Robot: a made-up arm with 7 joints. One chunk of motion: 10 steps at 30 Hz.
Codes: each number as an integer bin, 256 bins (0 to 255) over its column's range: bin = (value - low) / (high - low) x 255, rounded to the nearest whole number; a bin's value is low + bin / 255 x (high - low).
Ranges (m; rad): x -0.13..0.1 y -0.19..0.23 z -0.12..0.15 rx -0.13..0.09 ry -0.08..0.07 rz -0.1..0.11
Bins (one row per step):
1: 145 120 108 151 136 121
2: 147 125 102 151 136 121
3: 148 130 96 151 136 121
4: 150 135 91 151 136 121
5: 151 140 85 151 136 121
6: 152 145 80 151 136 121
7: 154 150 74 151 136 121
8: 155 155 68 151 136 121
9: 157 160 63 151 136 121
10: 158 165 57 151 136 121
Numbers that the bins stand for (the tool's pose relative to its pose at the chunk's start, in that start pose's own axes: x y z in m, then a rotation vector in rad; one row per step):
1: 0.0008 0.0076 -0.0056 0.0003 0.0000 -0.0004
2: 0.0026 0.0159 -0.0120 0.0003 0.0000 -0.0004
3: 0.0035 0.0241 -0.0184 0.0003 0.0000 -0.0004
4: 0.0053 0.0324 -0.0236 0.0003 0.0000 -0.0004
5: 0.0062 0.0406 -0.0300 0.0003 0.0000 -0.0004
6: 0.0071 0.0488 -0.0353 0.0003 0.0000 -0.0004
7: 0.0089 0.0571 -0.0416 0.0003 0.0000 -0.0004
8: 0.0098 0.0653 -0.0480 0.0003 0.0000 -0.0004
9: 0.0116 0.0735 -0.0533 0.0003 0.0000 -0.0004
10: 0.0125 0.0818 -0.0596 0.0003 0.0000 -0.0004

